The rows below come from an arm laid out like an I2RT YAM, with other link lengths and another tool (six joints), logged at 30 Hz.
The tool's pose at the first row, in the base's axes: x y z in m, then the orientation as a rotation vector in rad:
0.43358 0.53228 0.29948 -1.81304 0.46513 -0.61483
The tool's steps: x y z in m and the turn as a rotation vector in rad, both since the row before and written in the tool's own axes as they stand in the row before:
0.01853 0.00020 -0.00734 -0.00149 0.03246 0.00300
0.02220 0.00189 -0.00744 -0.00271 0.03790 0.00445
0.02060 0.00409 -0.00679 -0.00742 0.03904 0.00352
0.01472 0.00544 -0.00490 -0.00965 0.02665 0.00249
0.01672 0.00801 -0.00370 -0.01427 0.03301 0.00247
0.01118 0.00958 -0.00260 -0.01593 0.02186 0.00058
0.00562 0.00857 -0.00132 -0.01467 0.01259 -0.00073
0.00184 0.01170 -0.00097 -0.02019 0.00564 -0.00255
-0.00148 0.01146 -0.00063 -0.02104 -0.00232 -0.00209
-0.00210 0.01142 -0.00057 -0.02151 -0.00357 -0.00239
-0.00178 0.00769 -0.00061 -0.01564 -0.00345 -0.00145
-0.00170 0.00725 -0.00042 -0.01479 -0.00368 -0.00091
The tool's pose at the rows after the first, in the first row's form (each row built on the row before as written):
0.44364 0.51583 0.30451 -1.80573 0.49017 -0.64280
0.45586 0.49621 0.30871 -1.79728 0.52060 -0.67461
0.46650 0.47695 0.31043 -1.79273 0.55296 -0.70736
0.47344 0.46208 0.30937 -1.79352 0.57719 -0.72891
0.48212 0.44561 0.30608 -1.79651 0.60781 -0.75564
0.48722 0.43293 0.30002 -1.80464 0.63034 -0.77290
0.48937 0.42520 0.29351 -1.81471 0.64514 -0.78252
0.48896 0.41927 0.28322 -1.83256 0.65664 -0.78564
0.48653 0.41590 0.27242 -1.85322 0.66388 -0.78056
0.48358 0.41288 0.26159 -1.87479 0.67029 -0.77425
0.48107 0.41087 0.25435 -1.89056 0.67466 -0.76856
0.47872 0.40901 0.24752 -1.90536 0.67894 -0.76241

